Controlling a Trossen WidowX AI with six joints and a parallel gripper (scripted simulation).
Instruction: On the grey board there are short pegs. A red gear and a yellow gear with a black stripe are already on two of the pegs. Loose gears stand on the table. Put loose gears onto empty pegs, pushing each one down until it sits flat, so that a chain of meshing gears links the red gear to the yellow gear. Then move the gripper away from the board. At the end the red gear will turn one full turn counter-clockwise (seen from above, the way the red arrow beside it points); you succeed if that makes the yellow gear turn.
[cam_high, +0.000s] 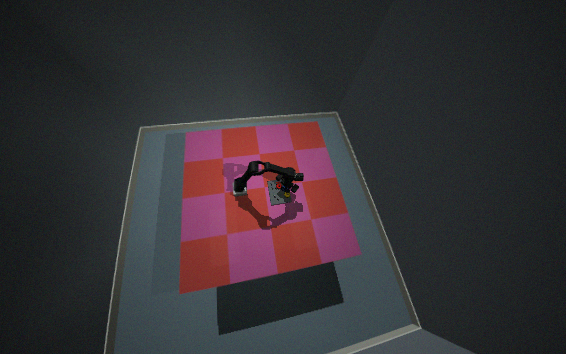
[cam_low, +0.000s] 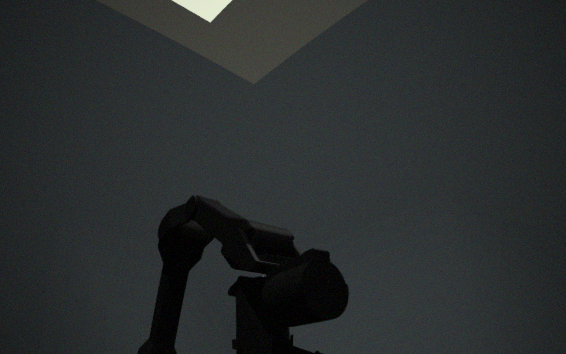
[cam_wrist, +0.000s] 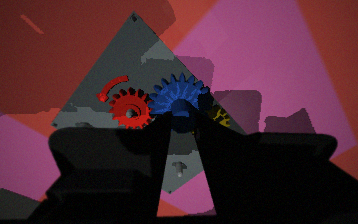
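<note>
Now: the yellow gear 1 cm ahead of my gripper tip, 5 cm to the right of it and 4 cm below it. From my gripper tip the other things lie so: red gear (5 cm behind, 2 cm to the left, 4 cm below); red arrow (5 cm behind, 6 cm to the left, 5 cm below); blue gear (1 cm below).
</note>
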